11 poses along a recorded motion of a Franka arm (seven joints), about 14 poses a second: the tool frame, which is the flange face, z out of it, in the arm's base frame.
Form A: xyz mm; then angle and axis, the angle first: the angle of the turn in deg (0 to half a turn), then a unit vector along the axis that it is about.
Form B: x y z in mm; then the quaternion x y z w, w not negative. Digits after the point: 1 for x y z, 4 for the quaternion.
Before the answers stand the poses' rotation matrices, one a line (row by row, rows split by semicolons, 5 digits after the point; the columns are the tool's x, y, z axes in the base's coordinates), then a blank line. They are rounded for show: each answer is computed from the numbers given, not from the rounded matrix.
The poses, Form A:
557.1 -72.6 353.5 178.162 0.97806 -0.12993 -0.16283
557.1 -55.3 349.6 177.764 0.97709 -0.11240 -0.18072
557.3 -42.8 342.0 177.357 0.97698 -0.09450 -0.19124
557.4 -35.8 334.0 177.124 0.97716 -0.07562 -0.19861
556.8 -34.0 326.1 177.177 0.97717 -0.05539 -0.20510
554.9 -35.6 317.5 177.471 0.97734 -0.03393 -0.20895
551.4 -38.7 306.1 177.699 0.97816 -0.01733 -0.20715
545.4 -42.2 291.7 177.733 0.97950 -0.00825 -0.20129
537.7 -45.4 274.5 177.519 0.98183 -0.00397 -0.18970
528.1 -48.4 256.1 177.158 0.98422 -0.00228 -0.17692
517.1 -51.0 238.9 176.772 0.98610 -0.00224 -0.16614
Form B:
0.91323 -0.24887 -0.32260; -0.25932 -0.96573 0.01093; -0.31427 0.07367 -0.94647
0.90945 -0.21252 -0.35741; -0.22662 -0.97398 0.00249; -0.34864 0.07873 -0.93394
0.90904 -0.17573 -0.37784; -0.19337 -0.98109 -0.00893; -0.36912 0.08118 -0.92583
0.90973 -0.13773 -0.39169; -0.15766 -0.98731 -0.01901; -0.38411 0.07905 -0.91990
0.90979 -0.09808 -0.40332; -0.11829 -0.99265 -0.02542; -0.39787 0.07083 -0.91471
0.91042 -0.05707 -0.40973; -0.07551 -0.99672 -0.02895; -0.40673 0.05730 -0.91175
0.91361 -0.02557 -0.40578; -0.04221 -0.99859 -0.03210; -0.40439 0.04645 -0.91341
0.91886 -0.00819 -0.39450; -0.02412 -0.99908 -0.03543; -0.39384 0.04207 -0.91821
0.92803 0.00042 -0.37251; -0.01600 -0.99903 -0.04100; -0.37216 0.04401 -0.92712
0.93743 0.00429 -0.34816; -0.01326 -0.99876 -0.04799; -0.34793 0.04961 -0.93621
0.94483 0.00494 -0.32753; -0.01377 -0.99840 -0.05478; -0.32727 0.05627 -0.94325

557.1 -72.6 353.5 0.9779 -0.1299 -0.1628 0.0160
557.1 -55.3 349.6 0.9769 -0.1124 -0.1807 0.0195
557.3 -42.8 342.0 0.9767 -0.0945 -0.1912 0.0231
557.4 -35.8 334.0 0.9768 -0.0756 -0.1985 0.0251
556.8 -34.0 326.1 0.9769 -0.0554 -0.2050 0.0246
554.9 -35.6 317.5 0.9771 -0.0339 -0.2089 0.0221
551.4 -38.7 306.1 0.9780 -0.0173 -0.2071 0.0201
545.4 -42.2 291.7 0.9793 -0.0082 -0.2013 0.0198
537.7 -45.4 274.5 0.9816 -0.0040 -0.1897 0.0216
528.1 -48.4 256.1 0.9839 -0.0023 -0.1769 0.0248
517.1 -51.0 238.9 0.9857 -0.0022 -0.1661 0.0282

